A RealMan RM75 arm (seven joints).
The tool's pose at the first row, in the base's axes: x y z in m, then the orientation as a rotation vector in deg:
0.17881, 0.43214, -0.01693, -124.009, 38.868, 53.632
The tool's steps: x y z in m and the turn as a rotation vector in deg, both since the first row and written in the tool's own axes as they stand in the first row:
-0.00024, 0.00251, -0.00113, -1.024, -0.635, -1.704
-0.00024, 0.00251, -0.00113, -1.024, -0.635, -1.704
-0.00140, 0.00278, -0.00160, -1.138, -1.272, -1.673
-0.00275, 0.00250, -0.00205, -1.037, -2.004, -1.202
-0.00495, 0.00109, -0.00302, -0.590, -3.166, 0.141
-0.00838, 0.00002, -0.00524, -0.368, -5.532, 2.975
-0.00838, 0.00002, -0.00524, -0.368, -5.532, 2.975
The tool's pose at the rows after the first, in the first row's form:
0.17745, 0.42974, -0.01710, -124.761, 36.272, 53.927
0.17745, 0.42974, -0.01710, -124.761, 36.272, 53.927
0.17676, 0.42944, -0.01606, -124.466, 35.961, 54.653
0.17632, 0.42954, -0.01468, -123.860, 36.179, 55.591
0.17634, 0.43013, -0.01196, -122.551, 37.296, 57.234
0.17592, 0.42981, -0.00777, -120.383, 39.424, 60.964
0.17592, 0.42981, -0.00777, -120.383, 39.424, 60.964

